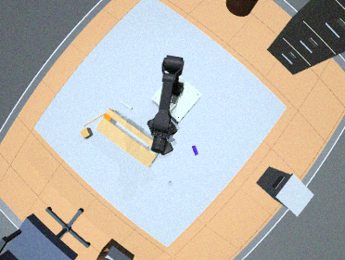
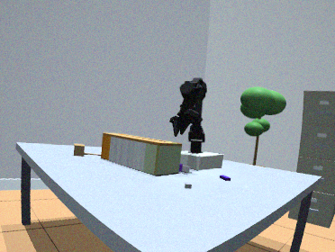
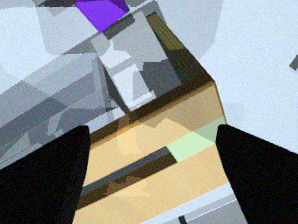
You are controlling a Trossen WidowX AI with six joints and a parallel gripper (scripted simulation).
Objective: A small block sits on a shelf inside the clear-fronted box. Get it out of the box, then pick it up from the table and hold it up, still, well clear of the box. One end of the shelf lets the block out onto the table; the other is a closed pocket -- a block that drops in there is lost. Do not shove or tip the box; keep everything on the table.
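The purple block is 2 cm behind my gripper tip and 14 cm below it. The rest, counted from my gripper tip: clear-fronted box: 6 cm ahead, 15 cm to the right, 10 cm below.
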